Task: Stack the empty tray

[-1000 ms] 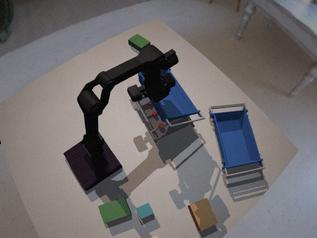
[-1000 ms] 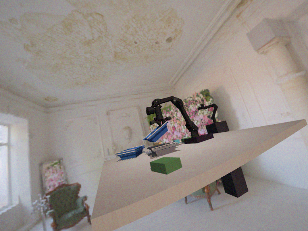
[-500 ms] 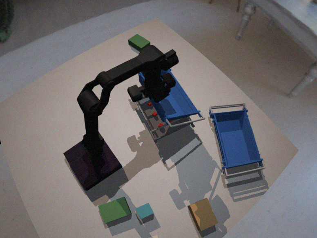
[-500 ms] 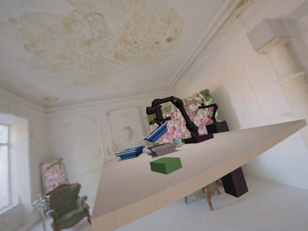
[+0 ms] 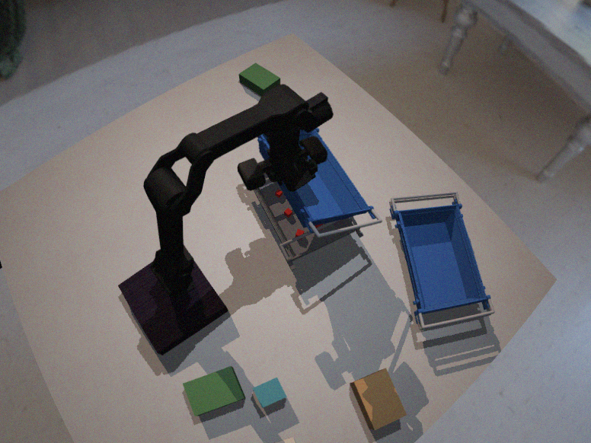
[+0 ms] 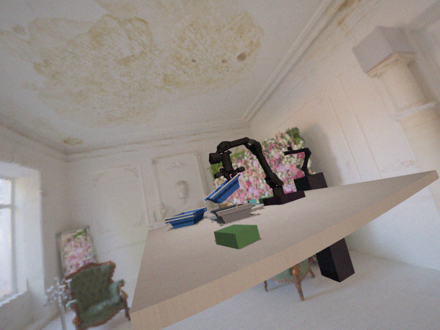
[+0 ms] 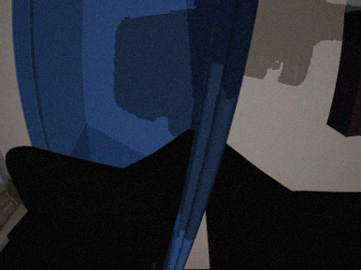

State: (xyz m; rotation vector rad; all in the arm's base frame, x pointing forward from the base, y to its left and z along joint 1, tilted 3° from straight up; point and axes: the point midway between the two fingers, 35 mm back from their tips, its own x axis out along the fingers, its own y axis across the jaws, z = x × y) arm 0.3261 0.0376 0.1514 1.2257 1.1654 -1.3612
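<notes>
My gripper tip is now 8 cm short of the blue tray and 1 cm to the left of it. The rest, counted from my gripper tip: red block 17 cm below, 7 cm to the right, 1 cm ahead; then orange block 52 cm to the right, 15 cm below, 8 cm behind; then teal block 37 cm to the right, 27 cm behind, 16 cm below.
</notes>
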